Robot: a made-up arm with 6 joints.
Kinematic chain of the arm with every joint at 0, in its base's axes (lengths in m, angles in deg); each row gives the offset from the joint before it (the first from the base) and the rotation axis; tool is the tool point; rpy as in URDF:
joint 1: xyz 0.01 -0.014 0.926 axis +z
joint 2: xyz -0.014 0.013 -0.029 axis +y
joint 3: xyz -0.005 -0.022 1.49 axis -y
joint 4: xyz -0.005 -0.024 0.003 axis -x
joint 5: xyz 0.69 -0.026 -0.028 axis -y
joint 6: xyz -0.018 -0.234 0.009 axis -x
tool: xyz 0 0.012 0.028 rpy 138.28 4.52 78.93
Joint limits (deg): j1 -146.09..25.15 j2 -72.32..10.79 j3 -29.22..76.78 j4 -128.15..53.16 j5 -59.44..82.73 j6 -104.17..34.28
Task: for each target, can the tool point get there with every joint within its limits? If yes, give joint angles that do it. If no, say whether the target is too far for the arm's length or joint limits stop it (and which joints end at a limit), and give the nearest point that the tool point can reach.
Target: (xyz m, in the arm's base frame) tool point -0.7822 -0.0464 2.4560
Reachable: yes | joints 3.75 -50.78 30.20 -100.97 -11.13 -77.50
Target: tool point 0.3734 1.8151 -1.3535
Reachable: no: too far | nearest point 0.4241 2.0701 1.4894 | short by 2.855 m
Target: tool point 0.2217 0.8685 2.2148
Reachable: yes | joints -115.93 -58.73 13.62 -49.33 53.68 -50.57
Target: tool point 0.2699 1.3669 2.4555
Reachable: yes | joints -111.54 -53.16 63.97 -35.37 -10.65 -64.11
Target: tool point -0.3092 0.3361 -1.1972
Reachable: no: joint limits stop it (at a limit: joint 2, joint 3) | nearest point -0.5044 0.5502 1.5840 | short by 2.796 m
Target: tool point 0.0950 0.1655 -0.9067
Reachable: no: joint limits stop it (at a limit: joint 2, joint 3) | nearest point 0.3353 0.6729 1.5846 | short by 2.554 m
